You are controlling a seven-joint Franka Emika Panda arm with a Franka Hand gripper.
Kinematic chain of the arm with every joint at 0, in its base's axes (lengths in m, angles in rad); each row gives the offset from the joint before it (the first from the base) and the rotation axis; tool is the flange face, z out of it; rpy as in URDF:
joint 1: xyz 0 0 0.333 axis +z
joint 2: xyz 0 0 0 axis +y
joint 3: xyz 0 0 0.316 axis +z
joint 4: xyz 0.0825 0 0 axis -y
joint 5: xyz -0.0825 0 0.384 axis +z
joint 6: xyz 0 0 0 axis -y
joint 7: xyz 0.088 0 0 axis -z
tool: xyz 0 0 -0.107 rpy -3.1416 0 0
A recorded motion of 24 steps. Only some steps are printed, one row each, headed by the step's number.
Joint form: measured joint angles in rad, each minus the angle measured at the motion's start. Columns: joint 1, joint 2, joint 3, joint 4, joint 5, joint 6, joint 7.
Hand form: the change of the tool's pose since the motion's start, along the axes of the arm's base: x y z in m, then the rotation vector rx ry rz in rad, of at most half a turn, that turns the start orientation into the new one. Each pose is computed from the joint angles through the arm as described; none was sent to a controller.
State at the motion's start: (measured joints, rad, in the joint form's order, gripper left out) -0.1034 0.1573 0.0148 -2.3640 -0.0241 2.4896 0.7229
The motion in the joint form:
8: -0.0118 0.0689 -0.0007 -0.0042 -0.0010 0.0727 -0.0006
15: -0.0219 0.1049 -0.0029 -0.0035 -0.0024 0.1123 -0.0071
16: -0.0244 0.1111 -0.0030 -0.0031 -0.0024 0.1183 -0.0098
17: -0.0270 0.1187 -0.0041 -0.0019 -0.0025 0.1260 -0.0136
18: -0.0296 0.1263 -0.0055 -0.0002 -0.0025 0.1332 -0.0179
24: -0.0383 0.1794 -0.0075 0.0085 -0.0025 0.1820 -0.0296
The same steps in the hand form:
8: -0.0004 -0.0060 -0.0303 0.0018 0.0002 -0.0103
15: -0.0005 -0.0121 -0.0449 0.0017 -0.0040 -0.0144
16: -0.0006 -0.0134 -0.0474 0.0019 -0.0042 -0.0142
17: -0.0004 -0.0152 -0.0502 0.0018 -0.0054 -0.0139
18: -0.0001 -0.0173 -0.0528 0.0016 -0.0067 -0.0135
24: 0.0008 -0.0227 -0.0728 0.0023 -0.0110 -0.0120

